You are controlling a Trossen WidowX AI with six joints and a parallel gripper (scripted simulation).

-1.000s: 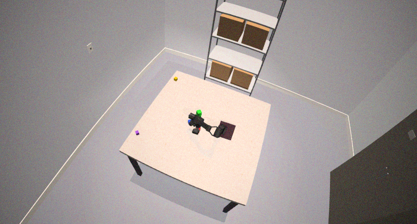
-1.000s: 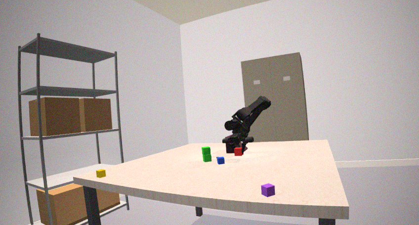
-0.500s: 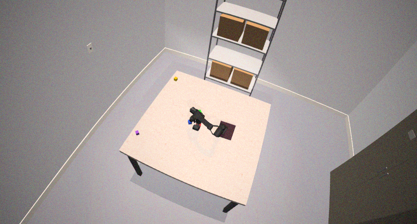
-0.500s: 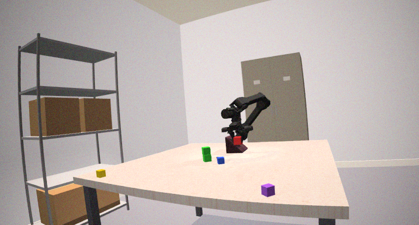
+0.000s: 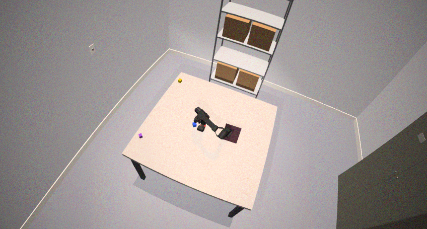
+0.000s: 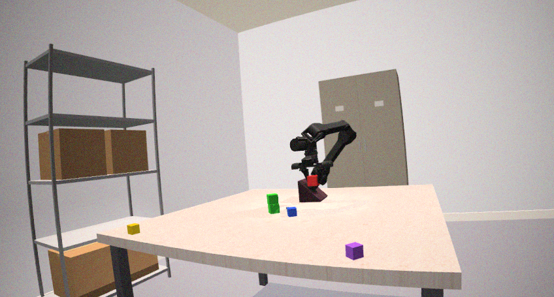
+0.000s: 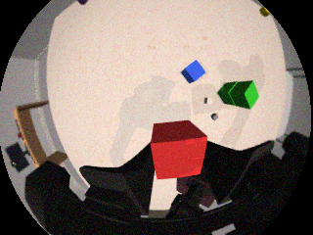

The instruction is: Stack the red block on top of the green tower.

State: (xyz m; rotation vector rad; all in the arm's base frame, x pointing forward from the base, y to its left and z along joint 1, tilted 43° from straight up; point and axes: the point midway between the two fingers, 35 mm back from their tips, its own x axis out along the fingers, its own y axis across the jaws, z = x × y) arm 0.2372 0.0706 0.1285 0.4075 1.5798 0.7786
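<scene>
Now: the blue block 12 cm ahead of my gripper tip, 6 cm to the right of it and 11 cm below it. The rest, counted from my gripper tip: yellow block (61 cm ahead, 51 cm to the right, 11 cm below); then purple block (49 cm ahead, 36 cm to the left, 11 cm below); then red block (1 cm above).
</scene>
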